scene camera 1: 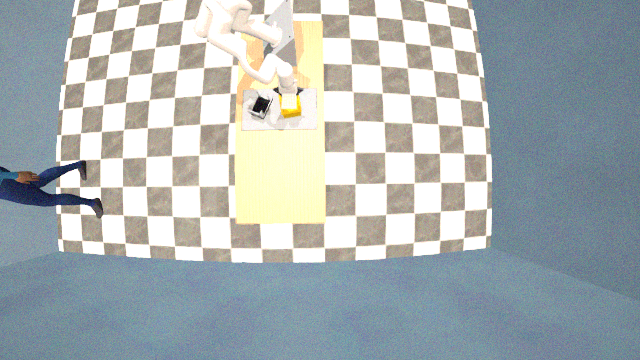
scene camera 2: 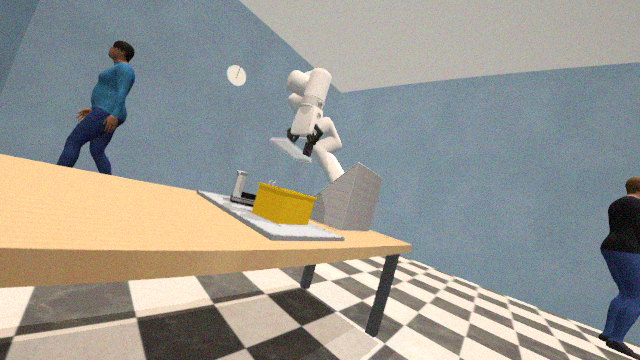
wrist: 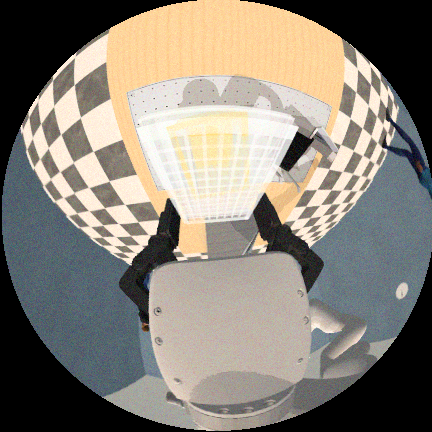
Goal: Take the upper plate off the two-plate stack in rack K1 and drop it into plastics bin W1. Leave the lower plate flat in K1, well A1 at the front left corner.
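Places are measured from the arm's base along level axes (x left, y back, z up), in centimetres.
Where they show: gripper, between the fingertips: (scene camera 1: 289, 95) (scene camera 2: 297, 154) (wrist: 216, 203); arm's base, origin of its link: (scene camera 1: 276, 38) (scene camera 2: 341, 186).
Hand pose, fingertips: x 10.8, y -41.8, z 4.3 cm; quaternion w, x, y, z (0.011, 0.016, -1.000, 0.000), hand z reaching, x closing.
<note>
Each offset is from my fingertips to the centre of the thing. Level surfaces: height alone.
My gripper (scene camera 1: 289, 92) (scene camera 2: 300, 142) (wrist: 216, 203) is shut on a clear gridded plate {dy -2.7, dx +0.1, dz +0.5 cm} (scene camera 1: 289, 101) (scene camera 2: 287, 148) (wrist: 215, 165), gripped near one end. The plate is tilted in scene camera 2 and hangs high above the yellow bin {dy +1.8, dx -1.1, dz -17.4 cm} (scene camera 1: 291, 113) (scene camera 2: 282, 205), apart from it. In the wrist view the bin shows through the plate. A grey and black holder {dy +0.0, dx -21.7, dz -19.2 cm} (scene camera 1: 260, 106) (scene camera 2: 242, 199) (wrist: 296, 150) with an upright post stands beside the bin. No labels can be read, and I cannot tell whether the holder is rack K1 or whether a lower plate lies in it.
Bin and holder stand on a pale perforated board (scene camera 1: 310, 120) (scene camera 2: 320, 232) (wrist: 160, 97) on the wooden table {dz -23.6 cm} (scene camera 1: 280, 175) (scene camera 2: 125, 220) (wrist: 225, 40). A tall grey sloped block (scene camera 2: 350, 200) stands behind the bin. Two people (scene camera 2: 112, 90) (scene camera 2: 622, 250) are in the room, away from the arm.
</note>
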